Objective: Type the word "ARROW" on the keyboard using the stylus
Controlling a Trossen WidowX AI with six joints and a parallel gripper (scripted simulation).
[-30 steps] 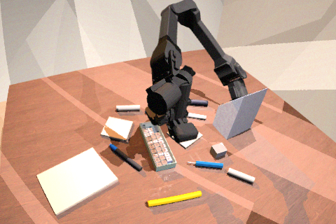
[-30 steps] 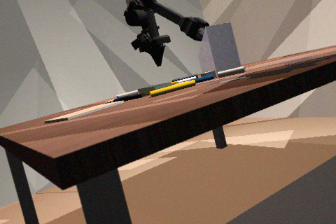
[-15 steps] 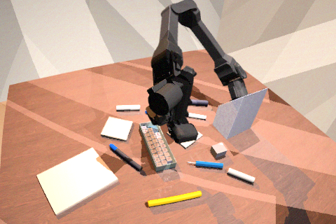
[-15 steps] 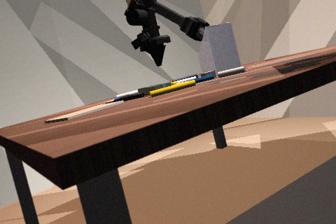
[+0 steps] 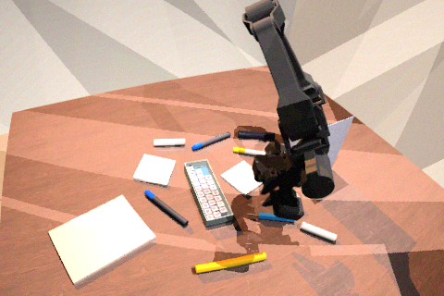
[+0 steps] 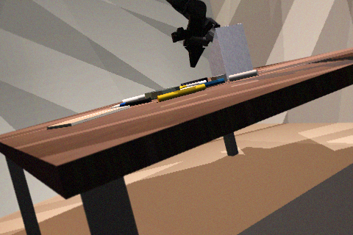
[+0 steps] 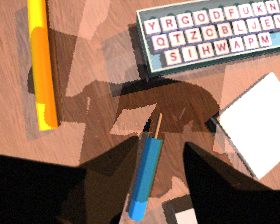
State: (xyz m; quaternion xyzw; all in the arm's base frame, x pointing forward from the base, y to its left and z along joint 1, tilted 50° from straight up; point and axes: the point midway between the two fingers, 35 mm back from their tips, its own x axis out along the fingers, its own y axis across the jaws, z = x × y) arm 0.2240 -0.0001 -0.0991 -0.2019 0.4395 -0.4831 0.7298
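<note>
Right now my gripper tip is 2 cm past the blue stylus, 1 cm to the right of it and 7 cm above it. From my gripper tip the other things lie so: yellow marker: 13 cm ahead, 7 cm to the left, 7 cm below; then white block: 15 cm ahead, 27 cm to the right, 8 cm below; then small cube: 11 cm behind, 7 cm below.
</note>
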